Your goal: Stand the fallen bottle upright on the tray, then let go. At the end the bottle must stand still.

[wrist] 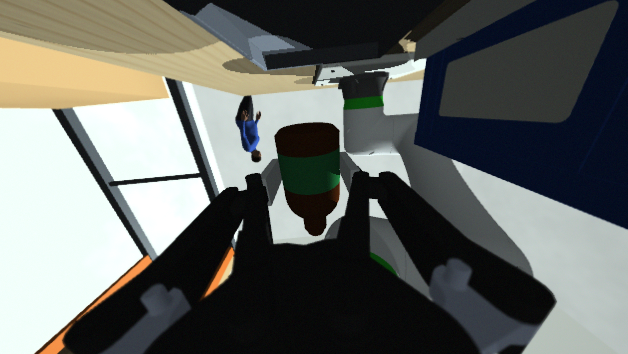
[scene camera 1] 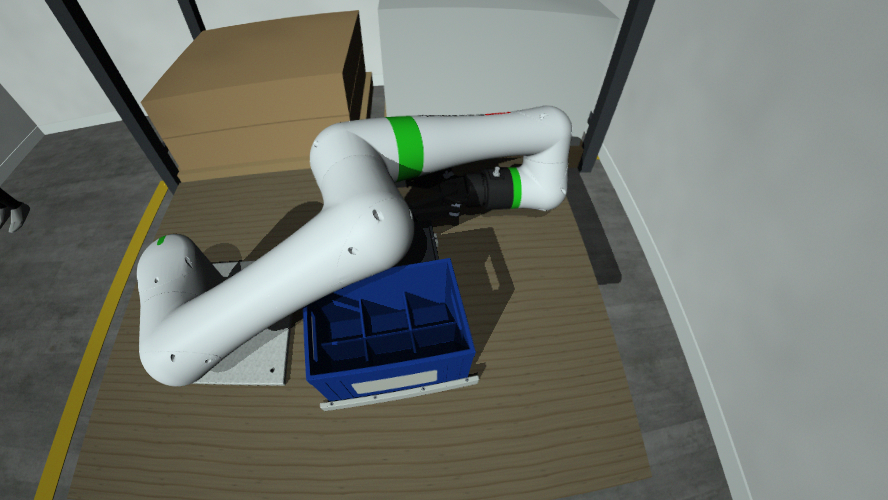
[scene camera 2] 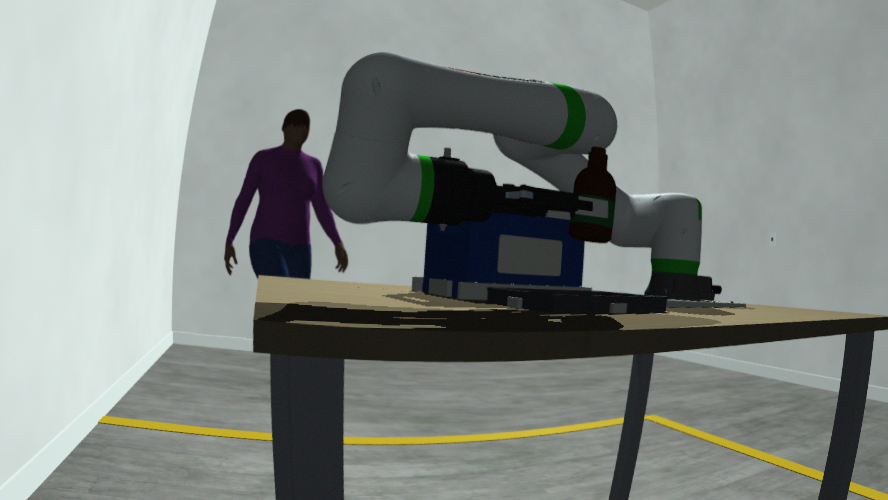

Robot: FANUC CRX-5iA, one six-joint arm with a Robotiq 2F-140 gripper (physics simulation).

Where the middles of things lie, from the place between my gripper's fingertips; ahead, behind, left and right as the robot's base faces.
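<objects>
Counting from my hand, I find the grey tray (scene camera 2: 552, 301) 20 mm to the right and 150 mm below. The brown bottle (scene camera 2: 595, 181) is 30 mm above my hand. Then there is the blue divided crate (scene camera 1: 405, 327), which I see 40 mm ahead of my hand, 290 mm to the right of it and 70 mm below it, while the white rail (scene camera 1: 449, 385) is 60 mm ahead of my hand, 380 mm to the right of it and 140 mm below it.
</objects>
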